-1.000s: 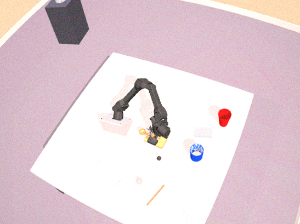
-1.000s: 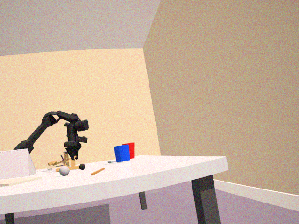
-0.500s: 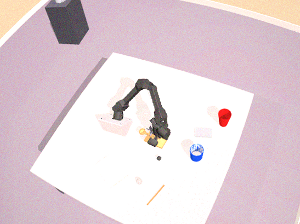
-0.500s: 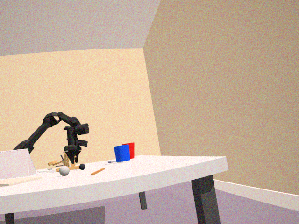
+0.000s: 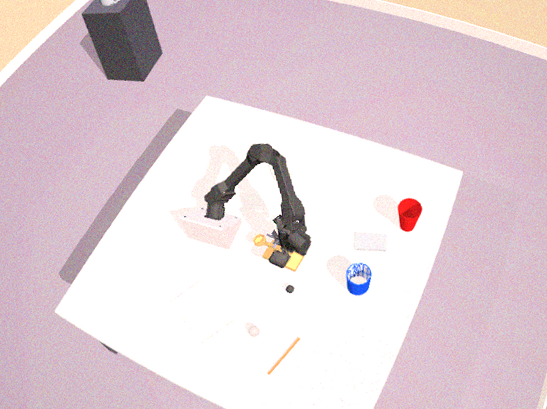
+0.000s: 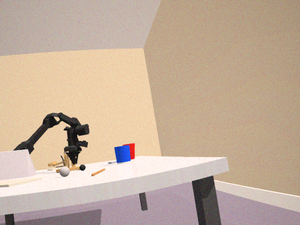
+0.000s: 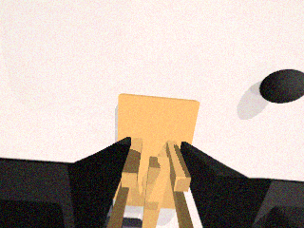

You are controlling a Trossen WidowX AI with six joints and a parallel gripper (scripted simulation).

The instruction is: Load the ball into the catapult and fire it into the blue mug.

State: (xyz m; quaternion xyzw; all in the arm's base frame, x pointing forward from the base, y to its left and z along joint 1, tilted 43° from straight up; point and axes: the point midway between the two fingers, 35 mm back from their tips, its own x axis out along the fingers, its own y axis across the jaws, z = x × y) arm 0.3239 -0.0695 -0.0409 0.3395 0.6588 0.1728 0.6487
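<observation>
My gripper tip is 30 mm short of the small black ball, 130 mm to the left of it and 20 mm above it. From my gripper tip the other things lie so: grey flat plate (280 mm ahead, 140 mm to the left, 30 mm below); then blue mug (270 mm ahead, 60 mm to the right); then wooden catapult (60 mm behind, 40 mm to the left, 20 mm above).
</observation>
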